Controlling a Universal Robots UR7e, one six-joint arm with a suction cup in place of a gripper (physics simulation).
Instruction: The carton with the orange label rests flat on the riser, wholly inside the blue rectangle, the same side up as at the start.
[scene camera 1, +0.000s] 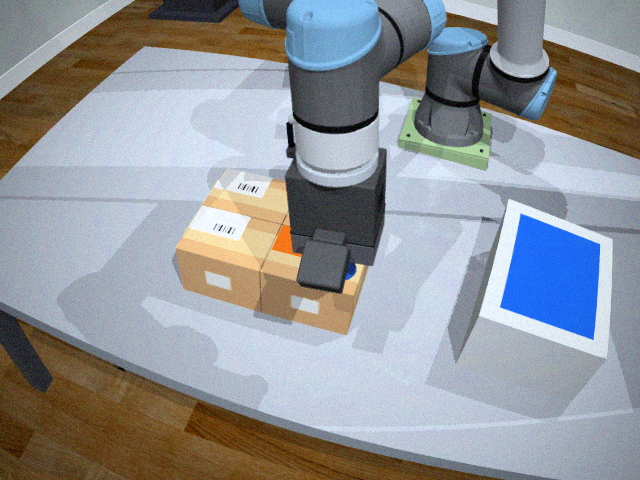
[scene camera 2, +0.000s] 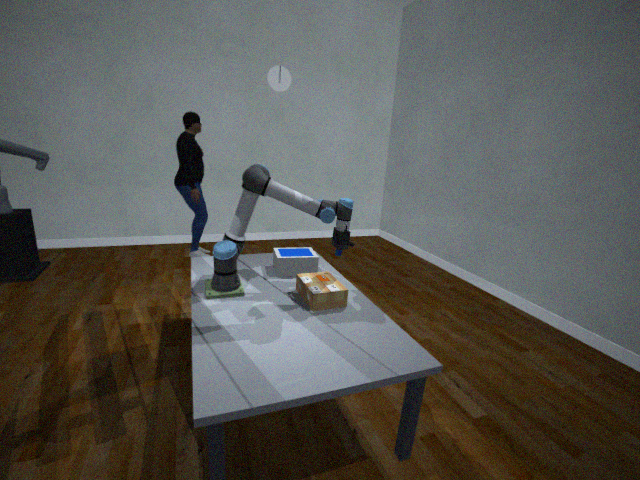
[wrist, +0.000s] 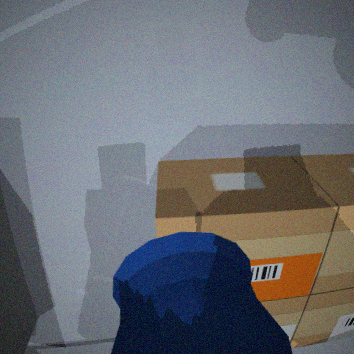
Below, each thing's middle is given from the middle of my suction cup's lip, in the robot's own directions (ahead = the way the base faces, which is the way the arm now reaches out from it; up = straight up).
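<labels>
The white riser (scene camera 2: 287, 262) is 14 cm below my suction cup, 15 cm behind it and 30 cm to the left of it.
</labels>
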